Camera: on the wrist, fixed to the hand. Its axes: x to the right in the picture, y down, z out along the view.
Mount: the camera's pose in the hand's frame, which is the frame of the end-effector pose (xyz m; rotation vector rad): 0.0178 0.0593 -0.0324 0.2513 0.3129 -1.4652
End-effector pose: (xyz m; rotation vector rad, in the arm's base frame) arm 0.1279 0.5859 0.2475 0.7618 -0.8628 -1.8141
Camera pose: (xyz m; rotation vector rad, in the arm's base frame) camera 0.1764 0.5444 0.2759 -1.7987 0.1914 2.2343
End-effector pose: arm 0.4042 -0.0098 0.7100 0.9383 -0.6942 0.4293
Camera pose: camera 0.3919 0.0499 0.7441 1.3239 0.4297 -0.6516
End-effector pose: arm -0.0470 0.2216 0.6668 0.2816 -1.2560 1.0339
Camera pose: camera -0.0724 0.2847 0.6508 0.9944 -0.3639 -0.0739
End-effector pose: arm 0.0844 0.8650 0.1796 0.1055 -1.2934 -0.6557
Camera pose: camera 0.1393 0.8952 0.2105 1.3910 -0.8138 -1.6018
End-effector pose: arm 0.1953 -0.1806 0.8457 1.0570 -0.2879 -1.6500
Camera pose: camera 0.2586 -0.2076 0.8575 -1.6734 -0.6115 2.3439
